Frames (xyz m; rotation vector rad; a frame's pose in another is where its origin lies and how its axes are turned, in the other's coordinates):
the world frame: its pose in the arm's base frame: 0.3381 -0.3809 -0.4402 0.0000 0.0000 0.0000
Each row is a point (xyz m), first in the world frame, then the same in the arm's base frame.
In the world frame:
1: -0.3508 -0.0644 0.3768
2: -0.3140 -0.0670 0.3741
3: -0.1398 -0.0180 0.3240
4: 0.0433 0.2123 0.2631
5: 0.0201 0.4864 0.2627
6: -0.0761 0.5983 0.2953
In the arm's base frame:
1: -0.0127 -0.4453 -0.0634
2: 0.0241 -0.4479 -0.0661
3: 0.1983 -0.3989 -0.1162
4: 0.3814 -0.1686 -0.1771
5: 0.3582 0.1055 -0.1775
6: 0.2620 0.2174 -0.1449

